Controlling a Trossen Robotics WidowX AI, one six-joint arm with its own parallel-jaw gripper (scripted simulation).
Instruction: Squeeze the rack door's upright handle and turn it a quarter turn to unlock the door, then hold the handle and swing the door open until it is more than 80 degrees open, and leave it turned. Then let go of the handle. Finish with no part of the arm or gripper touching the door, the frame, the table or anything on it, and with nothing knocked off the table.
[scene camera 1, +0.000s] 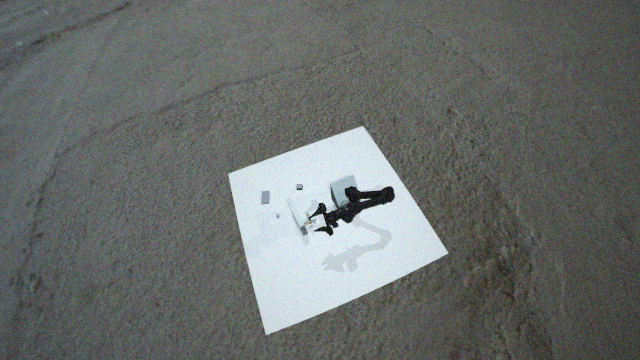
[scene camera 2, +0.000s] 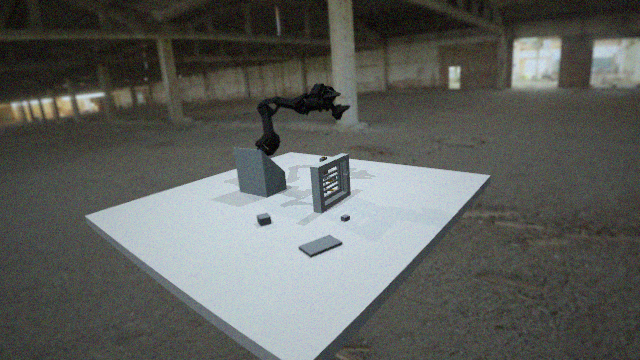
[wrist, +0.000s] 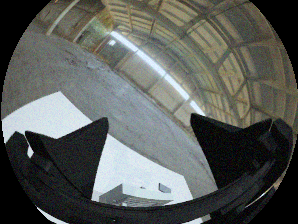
Scene:
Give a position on a grey rack frame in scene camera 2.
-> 320, 205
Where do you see a grey rack frame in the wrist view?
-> At 121, 191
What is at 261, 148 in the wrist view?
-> My gripper.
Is my gripper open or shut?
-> Open.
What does my gripper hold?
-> Nothing.

